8 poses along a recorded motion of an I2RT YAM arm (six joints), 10 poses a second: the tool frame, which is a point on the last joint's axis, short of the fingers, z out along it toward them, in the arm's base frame.
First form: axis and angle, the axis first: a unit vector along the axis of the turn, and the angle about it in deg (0 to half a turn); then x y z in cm.
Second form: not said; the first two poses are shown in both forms.
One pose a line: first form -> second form
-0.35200 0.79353 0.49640 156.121 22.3 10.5 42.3 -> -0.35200 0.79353 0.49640 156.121 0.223 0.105 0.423
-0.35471 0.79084 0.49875 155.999 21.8 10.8 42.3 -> -0.35471 0.79084 0.49875 155.999 0.218 0.108 0.423
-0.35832 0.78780 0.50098 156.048 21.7 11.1 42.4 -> -0.35832 0.78780 0.50098 156.048 0.217 0.111 0.424
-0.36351 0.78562 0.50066 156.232 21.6 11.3 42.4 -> -0.36351 0.78562 0.50066 156.232 0.216 0.113 0.424
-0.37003 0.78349 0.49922 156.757 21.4 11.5 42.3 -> -0.37003 0.78349 0.49922 156.757 0.214 0.115 0.423
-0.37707 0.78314 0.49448 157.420 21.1 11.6 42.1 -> -0.37707 0.78314 0.49448 157.420 0.211 0.116 0.421
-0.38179 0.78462 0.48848 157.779 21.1 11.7 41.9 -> -0.38179 0.78462 0.48848 157.779 0.211 0.117 0.419
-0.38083 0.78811 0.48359 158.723 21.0 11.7 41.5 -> -0.38083 0.78811 0.48359 158.723 0.210 0.117 0.415
